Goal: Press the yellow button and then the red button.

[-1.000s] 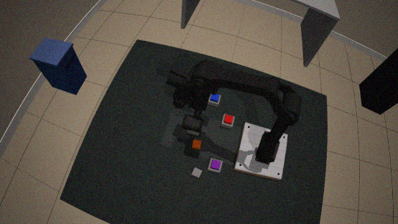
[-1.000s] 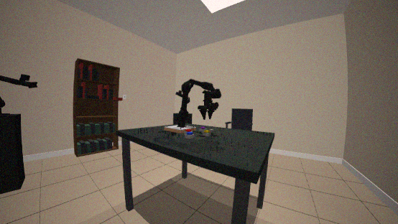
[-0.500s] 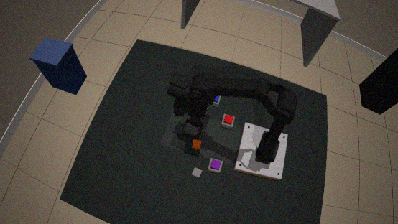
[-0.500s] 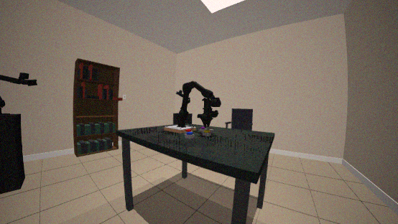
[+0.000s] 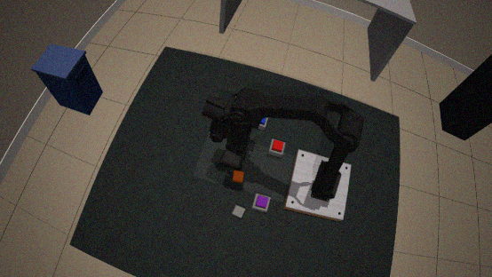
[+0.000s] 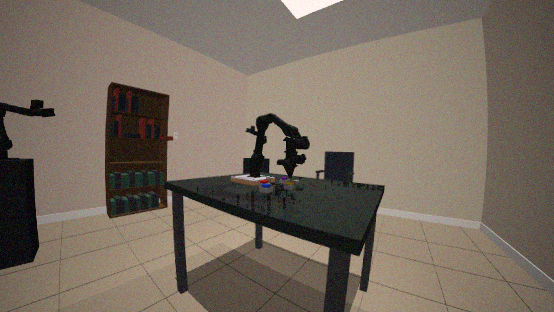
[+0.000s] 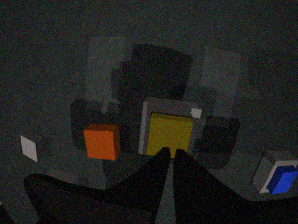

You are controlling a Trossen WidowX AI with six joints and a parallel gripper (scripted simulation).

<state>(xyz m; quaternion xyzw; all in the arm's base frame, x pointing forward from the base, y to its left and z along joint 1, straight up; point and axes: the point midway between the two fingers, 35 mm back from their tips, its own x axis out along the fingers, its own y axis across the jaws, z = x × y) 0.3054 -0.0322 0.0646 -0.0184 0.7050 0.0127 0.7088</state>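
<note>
Now: gripper tip 30 mm above the yellow button. From my gripper tip the other things lie so: orange block: 30 mm behind, 60 mm to the left, 50 mm below; red button: 120 mm behind, 70 mm to the right, 30 mm below; blue button: 40 mm behind, 150 mm to the right, 30 mm below.
</note>
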